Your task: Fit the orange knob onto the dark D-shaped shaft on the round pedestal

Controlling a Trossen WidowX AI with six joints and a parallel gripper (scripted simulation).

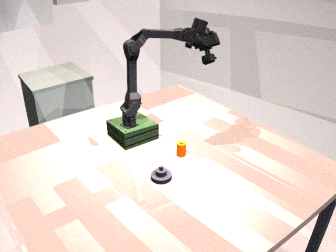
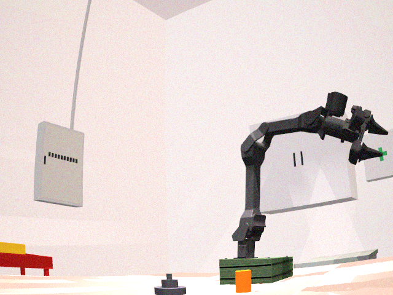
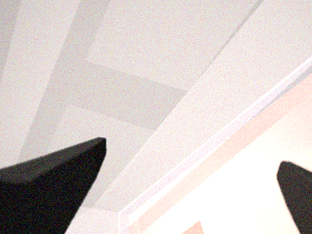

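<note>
Right now my gripper tip is 410 mm to the left of the orange knob, 340 mm above it and 180 mm short of it. The rest, counted from my gripper tip: pedestal 590 mm to the right, 340 mm below, 250 mm ahead.
</note>
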